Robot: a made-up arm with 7 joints.
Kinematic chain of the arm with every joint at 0, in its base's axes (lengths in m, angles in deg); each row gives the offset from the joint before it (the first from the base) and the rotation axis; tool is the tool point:
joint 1: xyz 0 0 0 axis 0 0.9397 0.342
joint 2: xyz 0 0 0 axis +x
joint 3: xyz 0 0 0 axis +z
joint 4: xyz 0.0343 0 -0.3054 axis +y
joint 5: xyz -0.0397 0 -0.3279 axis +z
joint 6: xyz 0 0 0 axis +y
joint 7: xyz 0 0 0 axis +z
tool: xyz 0 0 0
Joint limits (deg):
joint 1: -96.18..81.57
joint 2: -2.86..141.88
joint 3: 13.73..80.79
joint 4: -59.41..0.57
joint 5: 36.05..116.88
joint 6: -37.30..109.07
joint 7: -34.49..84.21
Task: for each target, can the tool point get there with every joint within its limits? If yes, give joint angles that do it. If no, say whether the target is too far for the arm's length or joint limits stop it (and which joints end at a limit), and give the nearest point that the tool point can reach.
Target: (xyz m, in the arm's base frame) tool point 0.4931 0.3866 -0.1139
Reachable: yes | joints -62.84 47.19 72.25 -7.89 68.49 9.80 34.38
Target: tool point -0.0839 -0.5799 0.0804
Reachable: no: joint limits stop it (at a limit: joint 1, joint 2, joint 4) | nearest point -0.5747 -0.2099 -0.1621 | short by 0.661 m
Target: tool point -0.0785 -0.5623 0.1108
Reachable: no: joint limits stop it (at a limit: joint 1, joint 2, joint 3, joint 4) | nearest point 0.4601 -0.2400 0.2738 | short by 0.648 m
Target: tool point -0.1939 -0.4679 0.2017
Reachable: no: joint limits stop it (at a limit: joint 1, joint 2, joint 4) | nearest point -0.5759 -0.2088 -0.1594 | short by 0.586 m
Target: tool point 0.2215 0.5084 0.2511
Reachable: yes | joints -33.19 90.58 29.09 -47.92 59.27 -9.36 50.81
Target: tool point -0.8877 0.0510 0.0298
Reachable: no: too far | nearest point -0.6259 0.0682 -0.0649 | short by 0.279 m
